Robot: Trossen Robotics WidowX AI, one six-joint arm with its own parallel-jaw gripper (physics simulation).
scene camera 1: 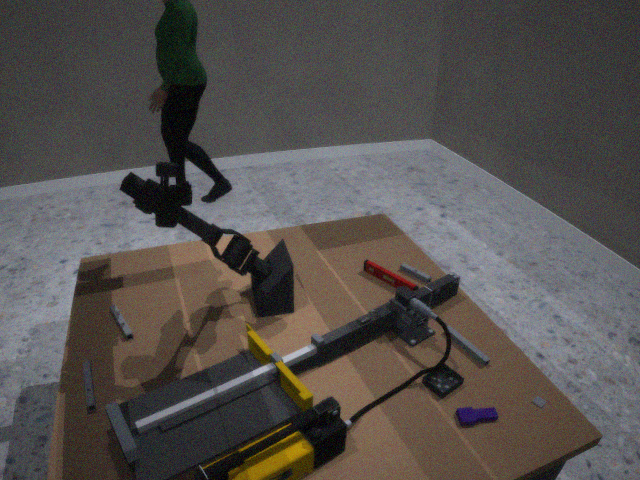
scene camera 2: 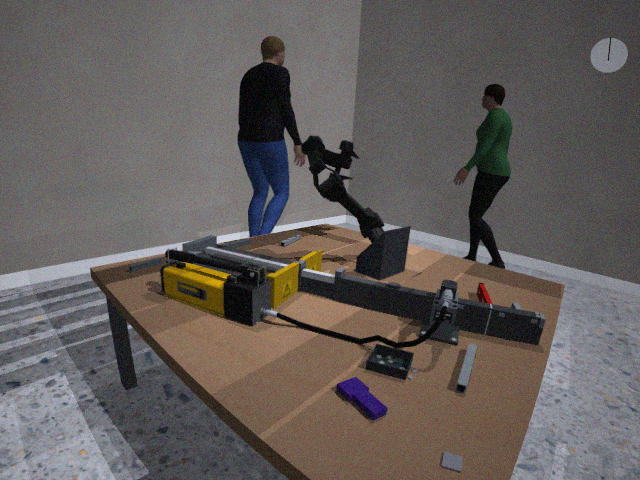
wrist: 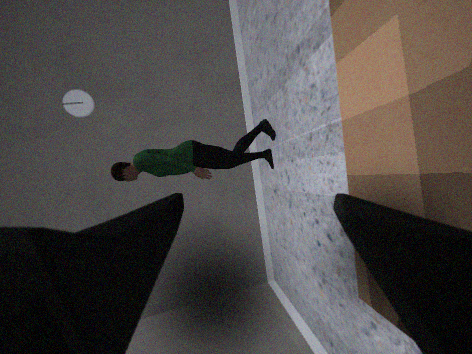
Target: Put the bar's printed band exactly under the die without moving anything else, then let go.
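Pixels of known places: gripper, fingertip midpoint: [scene camera 2: 355, 168] [wrist: 258, 200]; arm's base, origin of the base link: [scene camera 1: 264, 271] [scene camera 2: 382, 244].
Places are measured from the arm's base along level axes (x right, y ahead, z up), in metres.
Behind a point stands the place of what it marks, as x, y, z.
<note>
A long silver bar [scene camera 1: 206, 395] {0.191, 0.464, -0.030} [scene camera 2: 317, 275] {-0.049, 0.363, -0.036} lies across the dark bed, passes through the yellow guard [scene camera 1: 295, 384] {-0.021, 0.481, -0.007} [scene camera 2: 284, 285] {-0.033, 0.471, -0.050} and reaches the dark rail [scene camera 1: 356, 328] {-0.223, 0.288, -0.025} [scene camera 2: 361, 295] {-0.182, 0.310, -0.064}. I cannot make out its printed band. I cannot tell for sure which part is the die; the black-and-yellow machine [scene camera 1: 271, 459] {0.061, 0.674, -0.017} [scene camera 2: 196, 291] {0.052, 0.700, -0.051} stands beside the bed. My gripper [scene camera 2: 351, 165] {0.262, -0.097, 0.259} [wrist: 258, 200] {0.262, -0.097, 0.259} is open and empty, raised high above the table and away from the bar. In scene camera 1 its fingertips are hidden behind the arm.
Loose grey bars [scene camera 1: 121, 321] {0.462, 0.086, -0.080} [scene camera 1: 88, 386] {0.515, 0.354, -0.080} [scene camera 2: 466, 367] {-0.551, 0.378, -0.080}, a red level [scene camera 1: 388, 274] {-0.420, -0.007, -0.063} [scene camera 2: 483, 293] {-0.410, -0.025, -0.063}, a black tray [scene camera 2: 390, 370] {-0.442, 0.503, -0.087}, a purple block [scene camera 1: 476, 415] {-0.452, 0.610, -0.085} [scene camera 2: 361, 397] {-0.462, 0.612, -0.085} and a black cable [scene camera 1: 387, 396] {-0.255, 0.491, -0.091} [scene camera 2: 320, 330] {-0.229, 0.504, -0.091} lie around the machine. Two people stand beyond the table.
</note>
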